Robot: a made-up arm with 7 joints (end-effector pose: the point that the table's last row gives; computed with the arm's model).
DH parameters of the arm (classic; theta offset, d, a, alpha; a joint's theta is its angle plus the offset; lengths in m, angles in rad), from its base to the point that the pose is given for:
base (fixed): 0 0.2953 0.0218 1.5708
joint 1: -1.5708 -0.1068 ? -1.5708
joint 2: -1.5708 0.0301 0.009 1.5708
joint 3: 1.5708 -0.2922 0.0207 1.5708
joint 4: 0 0.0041 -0.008 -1.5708
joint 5: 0 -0.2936 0.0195 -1.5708
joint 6: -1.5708 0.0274 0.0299 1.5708
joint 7: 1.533 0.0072 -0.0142 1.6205
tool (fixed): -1.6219 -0.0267 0 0
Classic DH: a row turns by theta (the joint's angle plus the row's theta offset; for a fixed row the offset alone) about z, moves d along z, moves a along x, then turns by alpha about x.
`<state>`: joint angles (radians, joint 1 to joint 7).
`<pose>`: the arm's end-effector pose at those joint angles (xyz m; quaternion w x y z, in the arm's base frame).
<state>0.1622 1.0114 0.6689 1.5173 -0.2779 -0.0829 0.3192</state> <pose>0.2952 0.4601 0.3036 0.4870 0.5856 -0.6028 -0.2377</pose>
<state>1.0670 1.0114 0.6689 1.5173 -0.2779 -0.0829 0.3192</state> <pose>0.1842 0.4601 0.5154 0.1745 0.6306 -0.7551 0.0422</pose>
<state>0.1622 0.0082 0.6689 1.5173 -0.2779 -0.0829 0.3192</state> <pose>0.3427 0.2898 0.0134 0.6864 0.2356 -0.6868 0.0398</pose>
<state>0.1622 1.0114 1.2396 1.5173 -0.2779 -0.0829 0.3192</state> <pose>0.1428 0.5133 0.3647 0.3726 0.6958 -0.6140 -0.0020</pose>
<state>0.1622 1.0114 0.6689 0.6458 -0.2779 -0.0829 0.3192</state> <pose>0.2372 0.6056 0.1197 0.7810 0.4828 -0.3956 -0.0210</pose>
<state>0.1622 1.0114 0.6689 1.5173 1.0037 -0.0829 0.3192</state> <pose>0.2894 0.4733 0.3021 0.4106 0.0987 -0.9064 0.0107</pose>
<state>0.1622 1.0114 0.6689 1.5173 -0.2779 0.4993 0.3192</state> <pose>0.2934 0.4535 0.3034 0.6618 0.5696 -0.4858 -0.0386</pose>
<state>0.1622 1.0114 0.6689 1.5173 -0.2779 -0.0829 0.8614</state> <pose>0.2911 0.4545 0.2890 0.6142 0.4389 -0.5162 -0.4045</pose>
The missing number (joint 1, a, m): 0.0277
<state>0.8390 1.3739 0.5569 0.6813 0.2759 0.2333 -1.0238</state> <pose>0.1401 0.6425 0.4230 0.1912 0.6203 -0.3657 0.6670</pose>
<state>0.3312 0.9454 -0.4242 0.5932 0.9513 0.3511 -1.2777</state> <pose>0.3124 0.5305 -0.0037 0.6090 0.7086 -0.0880 0.3453</pose>
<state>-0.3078 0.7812 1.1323 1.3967 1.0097 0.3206 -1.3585</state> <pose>0.1029 0.5671 0.1528 0.3523 0.4888 -0.2782 0.7481</pose>
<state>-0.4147 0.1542 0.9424 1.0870 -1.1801 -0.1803 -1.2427</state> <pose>0.0512 0.3956 -0.1294 0.4006 0.8755 -0.2448 -0.1146</pose>
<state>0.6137 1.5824 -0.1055 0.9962 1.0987 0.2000 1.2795</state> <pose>0.2677 0.5374 0.4122 0.6868 -0.0625 -0.6552 -0.3084</pose>
